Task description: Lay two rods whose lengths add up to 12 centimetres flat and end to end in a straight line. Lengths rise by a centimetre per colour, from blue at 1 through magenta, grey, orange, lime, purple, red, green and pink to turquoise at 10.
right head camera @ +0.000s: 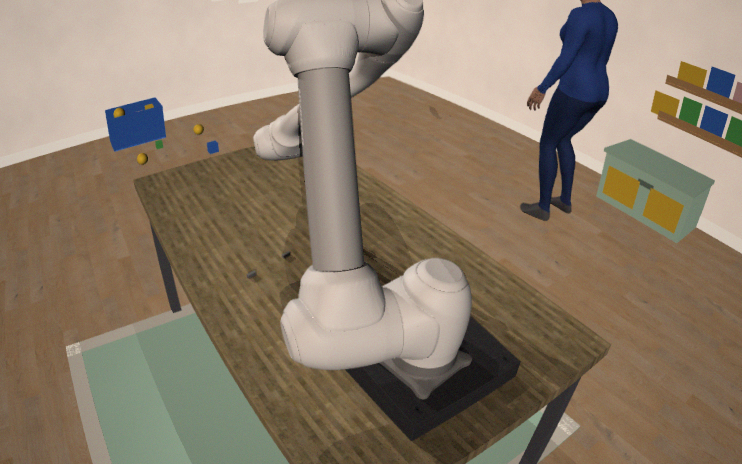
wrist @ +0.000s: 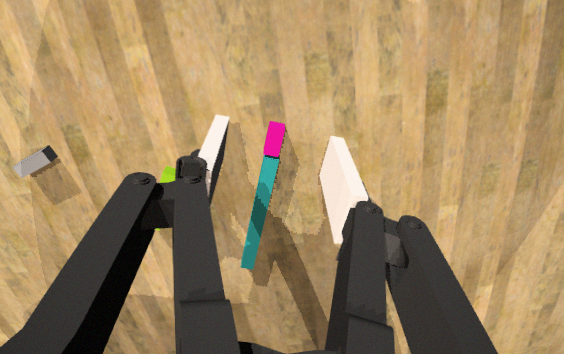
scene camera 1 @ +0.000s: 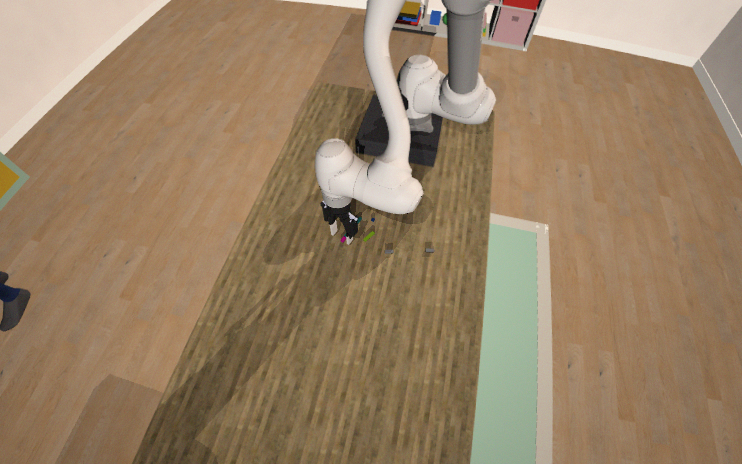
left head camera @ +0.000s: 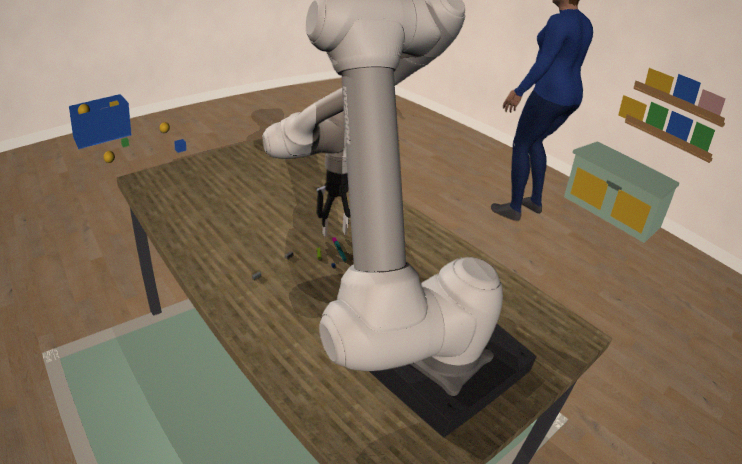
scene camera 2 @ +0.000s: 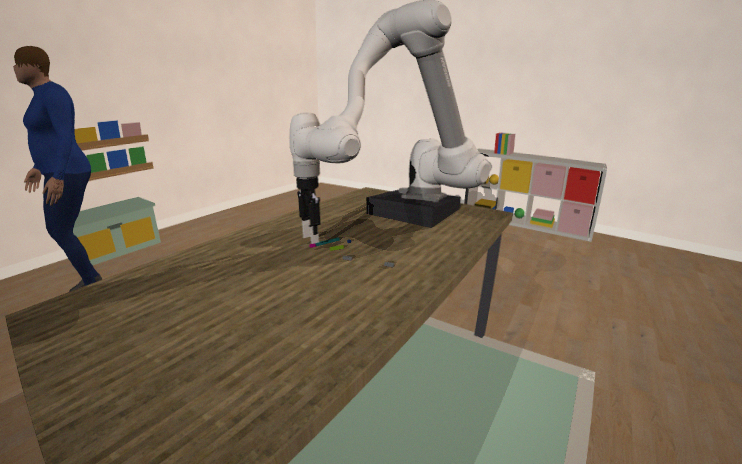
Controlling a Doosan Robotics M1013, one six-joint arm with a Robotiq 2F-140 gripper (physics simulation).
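Places are measured from the arm's base along level axes (x ahead, y left, z up), in millimetres.
Pixels of known places: gripper, between the fingertips: (wrist: 276,147) (scene camera 1: 342,237) (left head camera: 334,233) (scene camera 2: 310,239); arm's base, origin of its link: (right head camera: 421,358) (scene camera 1: 411,118) (left head camera: 445,356) (scene camera 2: 424,197).
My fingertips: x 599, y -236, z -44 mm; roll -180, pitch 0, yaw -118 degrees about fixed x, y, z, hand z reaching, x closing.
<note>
For each thing: its top centre in the pictures, then the offset to it from my fingertips.
- magenta rod, centre of its top: (wrist: 274,142) (left head camera: 334,239) (scene camera 1: 343,238) (scene camera 2: 312,244) 4 mm back, 3 mm left, 18 mm down
- turquoise rod, centre of its top: (wrist: 258,218) (left head camera: 340,249) (scene camera 2: 327,240) 59 mm back, 32 mm left, 18 mm down
- lime rod, centre of its top: (left head camera: 319,252) (scene camera 2: 336,246) (scene camera 1: 368,235) 25 mm back, 94 mm left, 18 mm down
- small blue rod, centre of its top: (left head camera: 333,264) (scene camera 1: 373,219) (scene camera 2: 349,240) 99 mm back, 103 mm left, 18 mm down
A magenta rod (wrist: 274,139) (left head camera: 334,239) (scene camera 1: 343,239) (scene camera 2: 312,245) lies flat on the table, end to end with a turquoise rod (wrist: 260,212) (left head camera: 340,251) (scene camera 2: 328,241). In the wrist view the two nearly touch, with a thin dark line between them, and they run in nearly one straight line. My gripper (wrist: 276,147) (left head camera: 334,234) (scene camera 1: 341,237) (scene camera 2: 310,240) is open and empty above them, its white fingertips on either side of the pair. It is hidden behind the arm in the right head view.
A lime rod (left head camera: 319,253) (scene camera 1: 369,236) (scene camera 2: 336,247), a small blue rod (left head camera: 333,265) (scene camera 1: 373,219) (scene camera 2: 349,241) and two grey rods (left head camera: 289,255) (left head camera: 256,275) (scene camera 1: 389,251) (scene camera 1: 429,250) lie nearby. The arm stands on a black base (scene camera 1: 399,151). A person (scene camera 2: 54,131) stands beyond the table.
</note>
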